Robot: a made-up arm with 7 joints.
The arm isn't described. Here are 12 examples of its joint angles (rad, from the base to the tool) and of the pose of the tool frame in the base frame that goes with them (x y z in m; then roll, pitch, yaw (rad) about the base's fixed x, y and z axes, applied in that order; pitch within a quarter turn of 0, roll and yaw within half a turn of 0).
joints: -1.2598 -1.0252 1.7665 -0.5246 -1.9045 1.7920 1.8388
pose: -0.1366 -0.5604 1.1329 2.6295 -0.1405 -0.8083
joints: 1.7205 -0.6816 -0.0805 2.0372 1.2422 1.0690 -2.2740
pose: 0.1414 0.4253 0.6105 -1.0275 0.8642 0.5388
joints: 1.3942 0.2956 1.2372 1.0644 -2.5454 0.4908 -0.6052
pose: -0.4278 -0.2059 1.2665 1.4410 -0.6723 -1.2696
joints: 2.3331 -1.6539 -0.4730 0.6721 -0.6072 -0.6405 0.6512
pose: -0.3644 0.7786 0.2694 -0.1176 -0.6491 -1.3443
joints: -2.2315 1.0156 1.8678 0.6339 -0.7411 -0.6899 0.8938
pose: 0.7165 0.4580 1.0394 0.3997 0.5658 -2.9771
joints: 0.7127 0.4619 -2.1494 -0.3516 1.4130 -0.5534 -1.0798
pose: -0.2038 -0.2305 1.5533 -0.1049 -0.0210 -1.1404
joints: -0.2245 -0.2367 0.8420 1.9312 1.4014 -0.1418 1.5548
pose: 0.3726 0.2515 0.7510 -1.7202 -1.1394 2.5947
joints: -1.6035 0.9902 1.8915 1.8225 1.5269 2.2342 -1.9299
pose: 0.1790 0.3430 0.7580 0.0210 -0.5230 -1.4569
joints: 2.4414 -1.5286 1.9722 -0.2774 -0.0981 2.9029 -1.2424
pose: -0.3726 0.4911 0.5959 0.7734 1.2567 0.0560
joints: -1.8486 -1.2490 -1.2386 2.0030 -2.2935 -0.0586 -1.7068
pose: -0.5672 -0.2421 0.4616 1.6249 0.1248 -2.7681
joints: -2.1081 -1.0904 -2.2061 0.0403 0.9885 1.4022 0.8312
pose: -0.2777 -0.6415 1.0633 0.8472 0.2972 -3.0937
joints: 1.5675 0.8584 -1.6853 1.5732 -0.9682 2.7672 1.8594
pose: 0.2456 -0.5024 0.9693 2.0789 -0.2351 1.0219
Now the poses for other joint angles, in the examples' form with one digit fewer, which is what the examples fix.
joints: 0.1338 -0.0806 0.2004 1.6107 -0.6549 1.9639 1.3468
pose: 0.257 0.081 1.239 1.828 0.848 0.715
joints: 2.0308 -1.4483 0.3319 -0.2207 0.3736 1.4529 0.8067
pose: -0.113 0.734 0.913 2.661 0.405 2.885
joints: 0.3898 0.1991 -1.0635 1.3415 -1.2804 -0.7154 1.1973
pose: 0.206 -0.510 1.279 -0.232 0.710 1.997
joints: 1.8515 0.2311 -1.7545 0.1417 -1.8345 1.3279 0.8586
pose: 0.102 0.010 1.482 1.547 -0.055 -1.447
